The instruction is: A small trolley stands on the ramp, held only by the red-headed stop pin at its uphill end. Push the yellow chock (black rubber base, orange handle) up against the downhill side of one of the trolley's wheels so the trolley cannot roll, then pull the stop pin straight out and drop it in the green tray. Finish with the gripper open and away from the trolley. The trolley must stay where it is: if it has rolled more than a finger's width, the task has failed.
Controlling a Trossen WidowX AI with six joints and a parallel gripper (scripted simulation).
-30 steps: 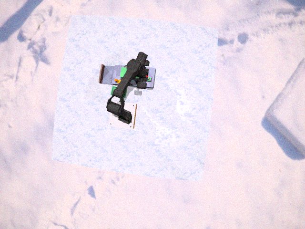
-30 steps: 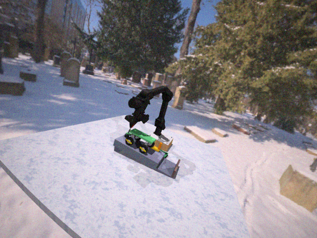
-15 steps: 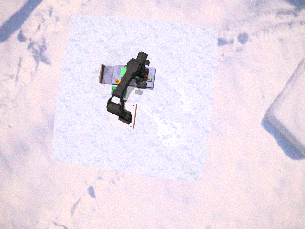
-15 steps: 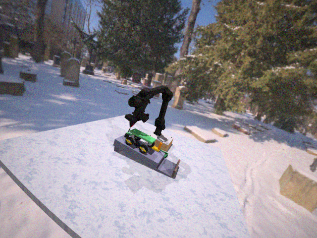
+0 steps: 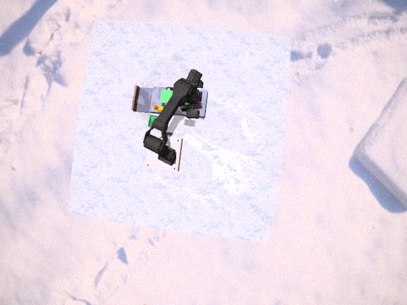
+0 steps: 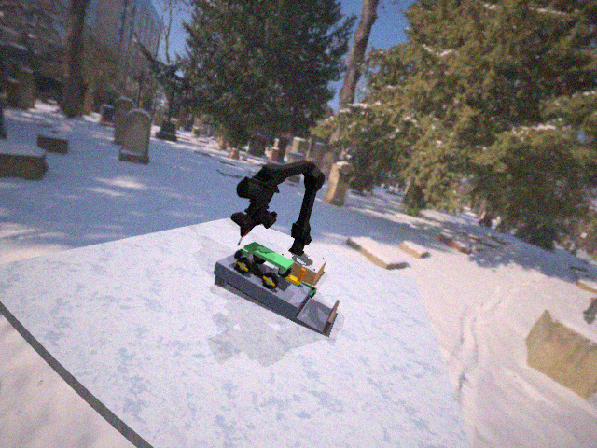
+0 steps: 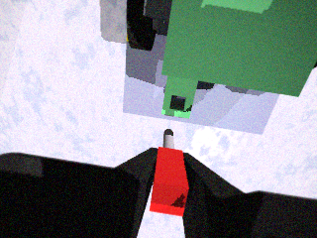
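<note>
Right now the green tray is 90 mm behind my gripper tip, 240 mm to the left of it and 180 mm below it. Round my gripper tip: grey ramp (30 mm ahead, 130 mm to the left, 130 mm below); green trolley (30 mm ahead, 120 mm to the left, 60 mm below); stop pin (right at my gripper tip).
</note>
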